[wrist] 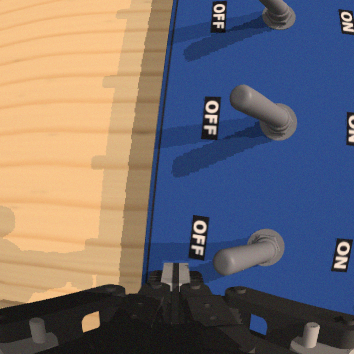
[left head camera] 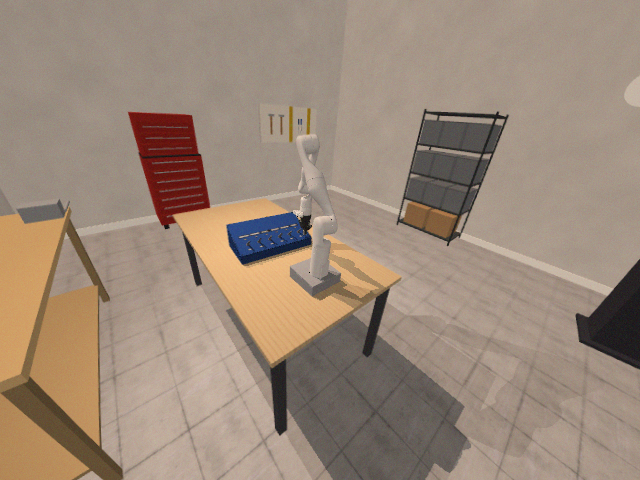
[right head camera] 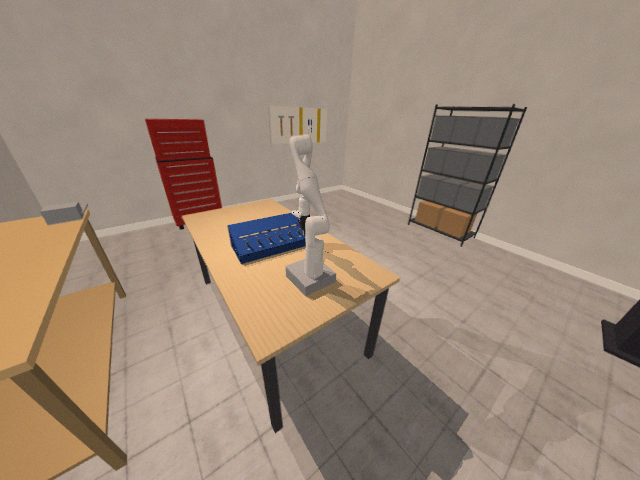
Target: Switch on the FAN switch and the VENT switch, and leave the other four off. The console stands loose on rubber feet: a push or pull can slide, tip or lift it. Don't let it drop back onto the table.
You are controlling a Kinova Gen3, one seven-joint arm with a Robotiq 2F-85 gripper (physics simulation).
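Frame: origin at the arm's base, x ahead, y left, z up, level; millimetres.
Seen in the pictures: gripper, fingertip midpoint: [wrist: 175,278] [left head camera: 304,234] [right head camera: 304,234]; arm's base at its link origin: [left head camera: 317,272] [right head camera: 312,272].
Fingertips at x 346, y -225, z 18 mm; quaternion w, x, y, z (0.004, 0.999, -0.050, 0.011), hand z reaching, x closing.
Observation:
Offsets run from my fingertips to a thing's middle. "*": to the spot under its first point. Level surfaces: height alone.
The blue console [left head camera: 264,225] [right head camera: 262,226] [wrist: 235,195] lies on the wooden table, with a row of several toggle switches. In the wrist view the nearest lever @[dx +37, dy +17, dz +25 mm] [wrist: 245,255] and the middle lever @[dx +50, dy +87, dz +25 mm] [wrist: 262,107] lean toward their OFF labels; a third lever @[* dx +74, dy +151, dz +16 mm] [wrist: 278,11] is cut by the top edge. The FAN and VENT names do not show in the wrist view and are too small to read in the head views. My gripper [left head camera: 306,232] [wrist: 175,278] is shut and empty, at the OFF side of the nearest lever, over the console's edge. Whether it touches the console is unclear.
The robot's grey base [left head camera: 314,279] [right head camera: 310,279] stands on the table @[dz -83 mm] [left head camera: 268,320] [right head camera: 258,315] in front of the console. A second wooden table [left head camera: 25,268] is at the left. A red tool cabinet [left head camera: 178,180] and a shelf rack [left head camera: 424,111] stand farther back.

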